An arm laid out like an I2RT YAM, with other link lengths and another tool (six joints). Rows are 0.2 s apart.
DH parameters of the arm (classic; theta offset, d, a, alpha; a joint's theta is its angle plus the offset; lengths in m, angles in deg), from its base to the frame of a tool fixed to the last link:
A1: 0 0.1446 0.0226 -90
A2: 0 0 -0.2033 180
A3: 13.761 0 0.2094 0
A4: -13.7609 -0.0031 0.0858 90
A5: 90 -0.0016 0 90
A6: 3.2 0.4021 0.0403 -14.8
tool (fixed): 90 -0.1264 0 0
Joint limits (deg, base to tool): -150..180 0..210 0..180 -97..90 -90..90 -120..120
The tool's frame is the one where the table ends.
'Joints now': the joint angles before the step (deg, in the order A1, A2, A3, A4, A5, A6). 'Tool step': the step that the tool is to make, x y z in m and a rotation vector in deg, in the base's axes. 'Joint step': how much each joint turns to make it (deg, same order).
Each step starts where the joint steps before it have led.
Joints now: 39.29, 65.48, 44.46, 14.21, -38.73, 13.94
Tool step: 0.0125, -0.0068, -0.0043, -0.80, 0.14, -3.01
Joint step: 0.05, -0.44, -0.07, -1.10, 3.10, -0.18
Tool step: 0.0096, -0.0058, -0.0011, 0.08, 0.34, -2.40
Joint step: 0.04, -0.36, -0.49, 0.32, 2.39, 0.72
